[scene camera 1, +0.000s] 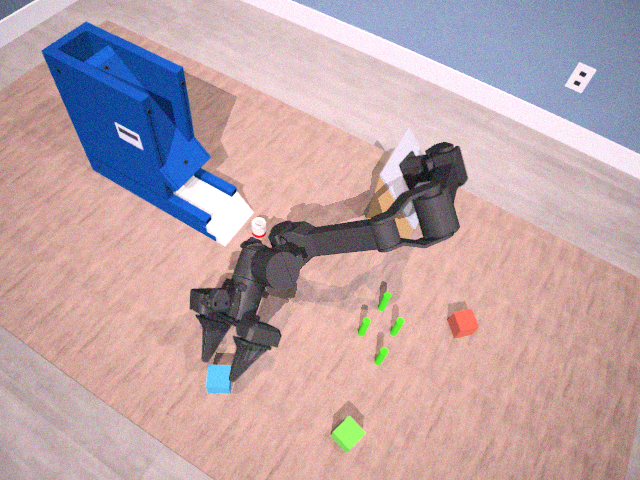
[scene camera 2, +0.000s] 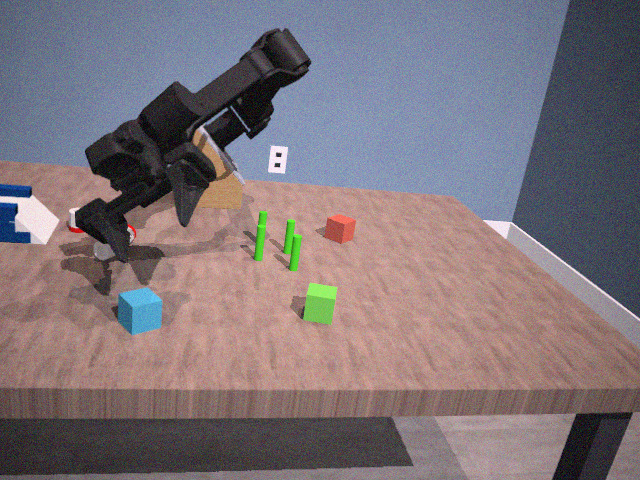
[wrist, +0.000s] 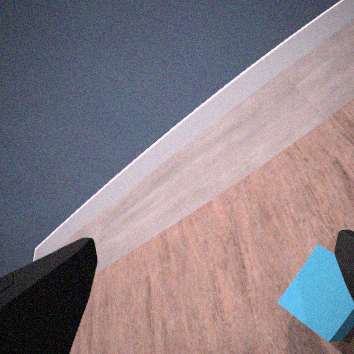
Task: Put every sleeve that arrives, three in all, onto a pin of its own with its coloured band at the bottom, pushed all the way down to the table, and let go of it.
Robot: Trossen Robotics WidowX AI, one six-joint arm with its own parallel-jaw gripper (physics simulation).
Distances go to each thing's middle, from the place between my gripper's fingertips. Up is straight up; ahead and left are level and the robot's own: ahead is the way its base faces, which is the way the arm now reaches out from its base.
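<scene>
The red cube (scene camera 2: 339, 228) is 380 mm behind my hand, 300 mm to the left of it and 100 mm below it. Then there is the blue dispenser (scene camera 1: 130, 109), which I find 390 mm to the right of my hand, 280 mm behind it and 40 mm above it, while the green cube (scene camera 2: 320, 300) is 230 mm to the left of my hand, 100 mm below it and 60 mm behind it. As for the blue cube (scene camera 2: 139, 311), my hand is 100 mm above it, 10 mm past it and 10 mm to the left of it. Going by their middles, the blue cube is the nearest to my hand of the things named here.
</scene>
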